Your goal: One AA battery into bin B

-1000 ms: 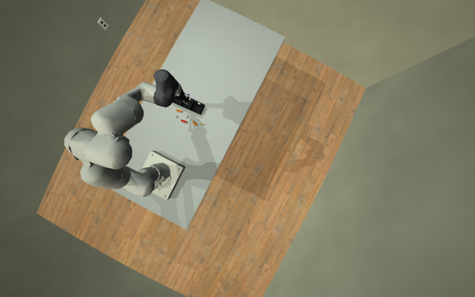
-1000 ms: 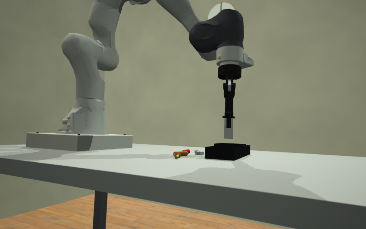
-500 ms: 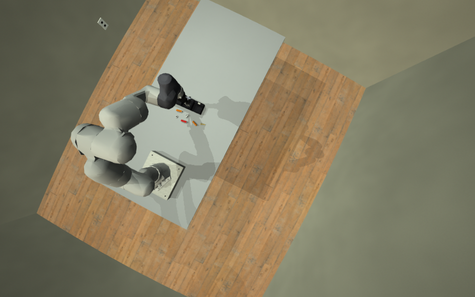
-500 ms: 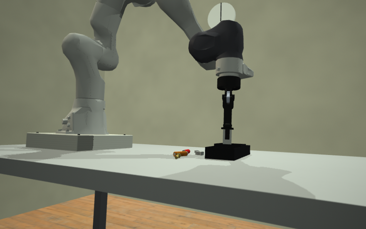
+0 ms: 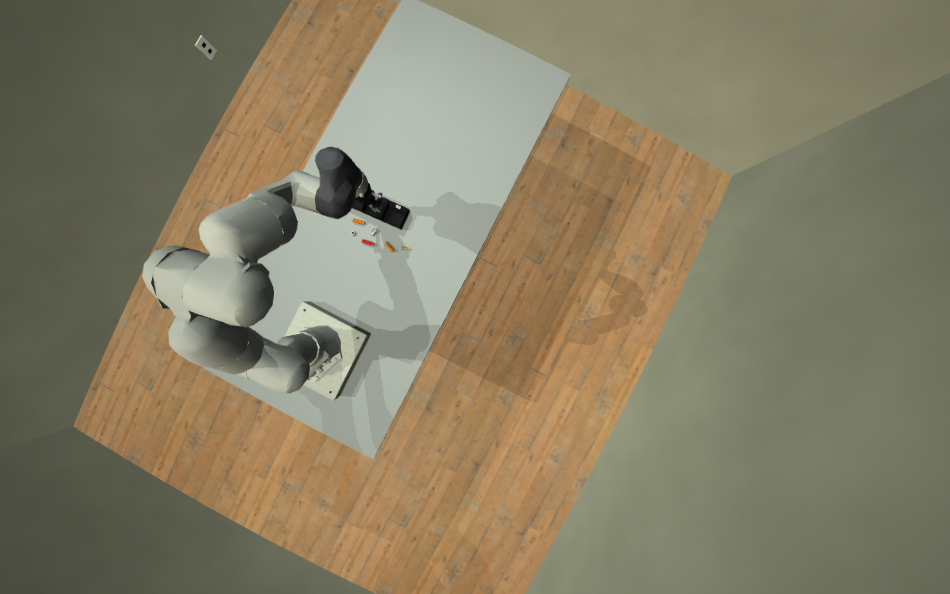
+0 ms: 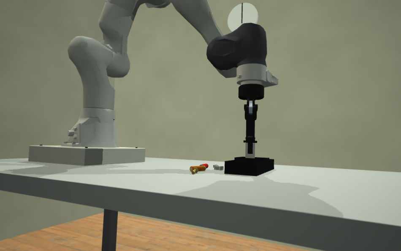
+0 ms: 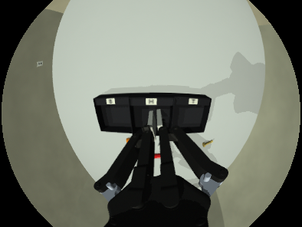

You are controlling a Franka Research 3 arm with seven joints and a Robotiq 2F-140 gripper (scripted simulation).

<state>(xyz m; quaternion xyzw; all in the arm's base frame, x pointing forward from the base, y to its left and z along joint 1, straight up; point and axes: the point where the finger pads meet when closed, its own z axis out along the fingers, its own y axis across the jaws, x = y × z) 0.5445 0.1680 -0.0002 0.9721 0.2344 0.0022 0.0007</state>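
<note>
Right now my hand is 10 mm to the right of the black bin and 30 mm above it. The rest, counted from my hand: grey part 90 mm behind, 40 mm to the right, 40 mm below; then yellowish bolt 60 mm behind, 180 mm to the right, 40 mm below; then red cylinder 130 mm behind, 50 mm to the right, 40 mm below.
</note>
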